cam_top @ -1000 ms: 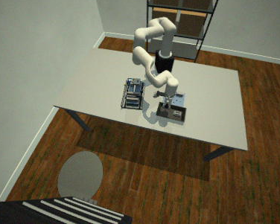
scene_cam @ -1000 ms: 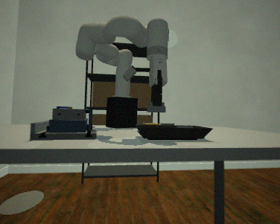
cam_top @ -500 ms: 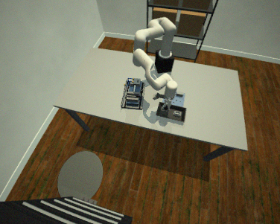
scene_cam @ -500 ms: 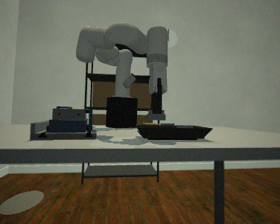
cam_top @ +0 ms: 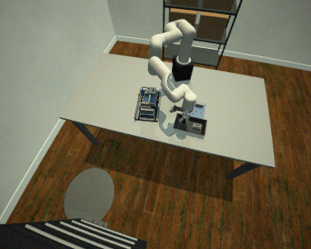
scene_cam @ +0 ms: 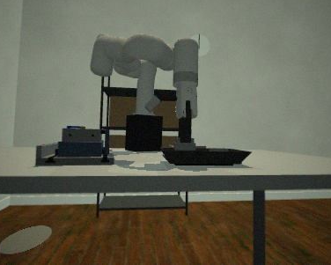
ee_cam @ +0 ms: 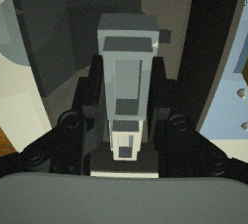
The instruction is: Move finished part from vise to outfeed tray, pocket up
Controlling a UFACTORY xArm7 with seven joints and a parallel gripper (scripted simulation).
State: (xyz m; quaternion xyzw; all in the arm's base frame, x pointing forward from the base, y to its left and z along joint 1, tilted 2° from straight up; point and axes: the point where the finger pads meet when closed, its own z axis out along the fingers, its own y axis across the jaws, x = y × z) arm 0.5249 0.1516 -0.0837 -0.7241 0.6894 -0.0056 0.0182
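Now: hand 120 mm past the yellow block and 60 mm above it. The rest, counted from my hand: vise (320 mm to the right, 90 mm behind, 40 mm below); then blue plate (170 mm behind, 80 mm below, 40 mm to the left).
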